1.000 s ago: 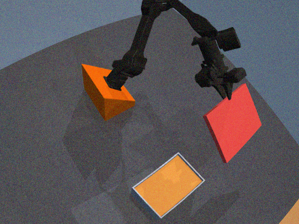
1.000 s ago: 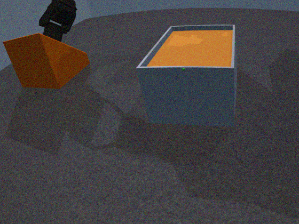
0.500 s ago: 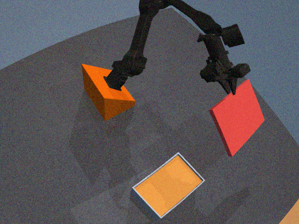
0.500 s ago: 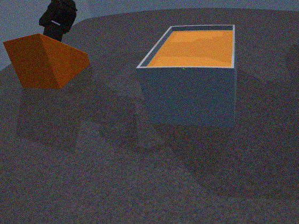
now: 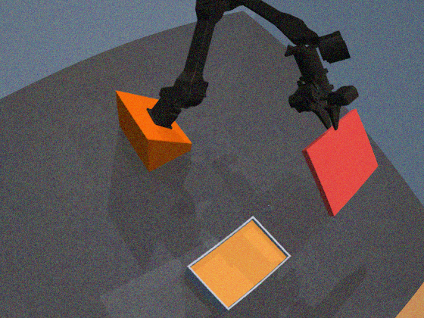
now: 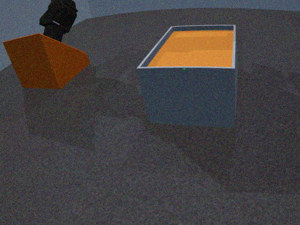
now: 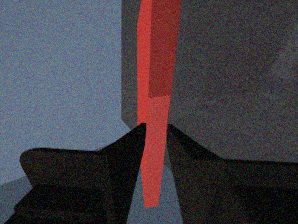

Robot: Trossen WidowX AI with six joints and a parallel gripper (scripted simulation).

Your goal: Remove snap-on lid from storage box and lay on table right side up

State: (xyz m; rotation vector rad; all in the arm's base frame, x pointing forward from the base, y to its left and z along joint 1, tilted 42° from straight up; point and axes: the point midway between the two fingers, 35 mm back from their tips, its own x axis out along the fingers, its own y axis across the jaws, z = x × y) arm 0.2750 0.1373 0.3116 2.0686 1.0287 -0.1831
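Right now the red lid is 70 mm ahead of my gripper tip, 40 mm below it and 10 mm to the left of it. Also, from my gripper tip: pale blue storage box (320 mm to the right, 180 mm below, 150 mm ahead).
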